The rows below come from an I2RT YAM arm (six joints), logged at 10 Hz.
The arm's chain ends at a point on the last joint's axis. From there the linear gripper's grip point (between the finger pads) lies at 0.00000 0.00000 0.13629 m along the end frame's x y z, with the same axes.
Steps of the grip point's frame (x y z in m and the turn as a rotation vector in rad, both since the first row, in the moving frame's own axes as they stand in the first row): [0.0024 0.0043 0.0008 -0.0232 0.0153 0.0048]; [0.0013 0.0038 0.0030 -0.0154 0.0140 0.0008]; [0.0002 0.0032 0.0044 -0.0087 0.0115 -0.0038]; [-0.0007 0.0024 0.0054 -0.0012 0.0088 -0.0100]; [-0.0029 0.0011 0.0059 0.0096 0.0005 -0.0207]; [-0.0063 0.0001 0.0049 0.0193 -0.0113 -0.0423]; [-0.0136 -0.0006 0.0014 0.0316 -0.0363 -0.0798]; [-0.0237 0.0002 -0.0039 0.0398 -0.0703 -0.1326]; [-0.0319 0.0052 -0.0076 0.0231 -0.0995 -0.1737]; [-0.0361 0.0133 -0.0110 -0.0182 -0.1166 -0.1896]
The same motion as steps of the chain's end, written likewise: [0.0003 0.0011 0.0009 -0.0232 0.0153 0.0048]; [-0.0006 0.0017 0.0030 -0.0154 0.0140 0.0008]; [-0.0014 0.0020 0.0044 -0.0087 0.0115 -0.0038]; [-0.0019 0.0022 0.0054 -0.0012 0.0088 -0.0100]; [-0.0030 0.0024 0.0059 0.0096 0.0005 -0.0207]; [-0.0047 0.0027 0.0049 0.0193 -0.0113 -0.0423]; [-0.0085 0.0035 0.0016 0.0316 -0.0363 -0.0798]; [-0.0138 0.0050 -0.0035 0.0398 -0.0703 -0.1326]; [-0.0182 0.0072 -0.0069 0.0231 -0.0995 -0.1737]; [-0.0206 0.0093 -0.0101 -0.0182 -0.1166 -0.1896]
